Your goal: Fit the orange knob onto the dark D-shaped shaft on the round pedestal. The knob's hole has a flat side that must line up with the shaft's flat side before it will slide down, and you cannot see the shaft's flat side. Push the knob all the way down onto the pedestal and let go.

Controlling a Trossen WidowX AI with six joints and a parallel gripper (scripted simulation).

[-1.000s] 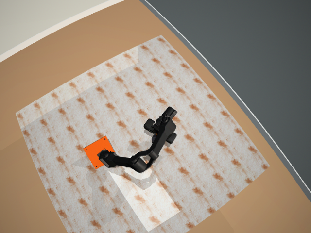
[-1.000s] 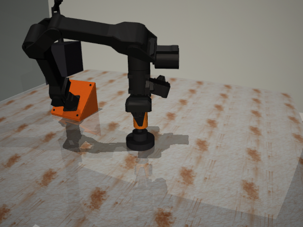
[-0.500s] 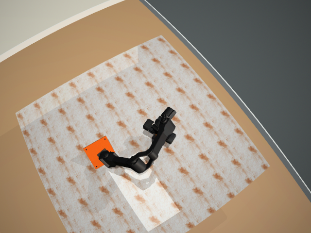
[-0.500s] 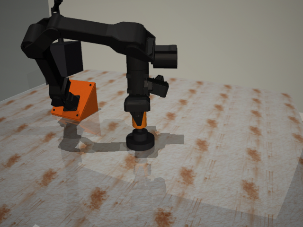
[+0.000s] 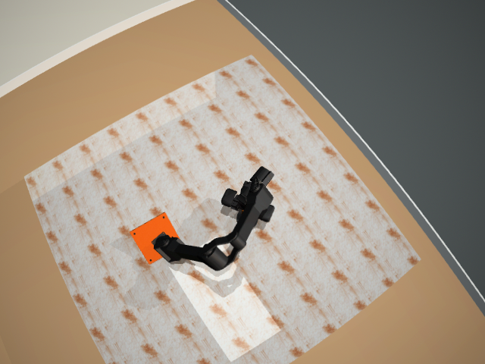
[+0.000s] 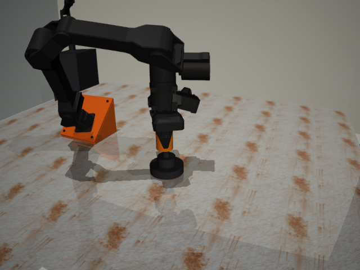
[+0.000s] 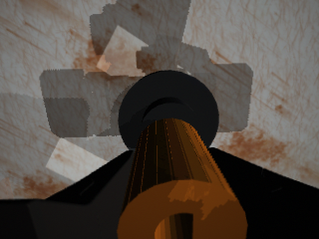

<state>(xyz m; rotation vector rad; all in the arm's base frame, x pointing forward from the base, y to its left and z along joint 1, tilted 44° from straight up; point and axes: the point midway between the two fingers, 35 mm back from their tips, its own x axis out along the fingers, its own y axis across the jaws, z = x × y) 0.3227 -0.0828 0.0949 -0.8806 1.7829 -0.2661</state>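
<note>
My gripper tip is now 20 mm below the orange knob. From my gripper tip the other things lie so: dark round pedestal 40 mm below.
</note>
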